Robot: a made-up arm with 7 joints.
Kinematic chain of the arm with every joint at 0, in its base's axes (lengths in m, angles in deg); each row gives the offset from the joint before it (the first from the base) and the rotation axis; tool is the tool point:
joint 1: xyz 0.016 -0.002 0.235 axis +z
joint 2: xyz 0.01 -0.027 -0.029 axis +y
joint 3: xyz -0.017 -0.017 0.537 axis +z
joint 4: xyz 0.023 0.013 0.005 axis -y
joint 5: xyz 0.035 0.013 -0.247 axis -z
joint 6: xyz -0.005 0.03 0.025 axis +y
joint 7: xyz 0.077 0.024 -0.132 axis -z
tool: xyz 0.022 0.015 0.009
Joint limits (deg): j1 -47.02..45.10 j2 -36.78..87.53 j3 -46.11..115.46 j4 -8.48..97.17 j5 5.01..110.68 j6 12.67..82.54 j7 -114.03..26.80
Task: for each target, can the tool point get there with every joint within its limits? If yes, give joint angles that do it. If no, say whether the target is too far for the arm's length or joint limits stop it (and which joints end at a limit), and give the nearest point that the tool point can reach.
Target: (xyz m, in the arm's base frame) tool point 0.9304 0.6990 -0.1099
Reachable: no: too far | nearest point 0.6499 0.4654 -0.0085 | short by 0.379 m
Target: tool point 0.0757 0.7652 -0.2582
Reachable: no: joint limits stop it (at a limit: joint 1, joint 2) | nearest point 0.2323 0.5875 -0.0387 | short by 0.323 m
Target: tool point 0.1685 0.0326 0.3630
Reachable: yes | joints -4.19 11.00 19.20 1.52 70.06 24.74 -63.67
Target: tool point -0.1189 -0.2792 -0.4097
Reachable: no: joint limits stop it (at a limit: joint 1, joint 2) | nearest point 0.1220 -0.3618 -0.0865 | short by 0.411 m
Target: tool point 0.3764 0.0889 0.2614
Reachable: yes | joints 17.60 35.62 -12.71 26.15 43.24 27.42 -64.45
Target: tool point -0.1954 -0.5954 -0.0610
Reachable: no: joint limits stop it (at a limit: joint 1, joint 2, joint 3, joint 5) | nearest point 0.0379 -0.5169 0.0160 | short by 0.258 m
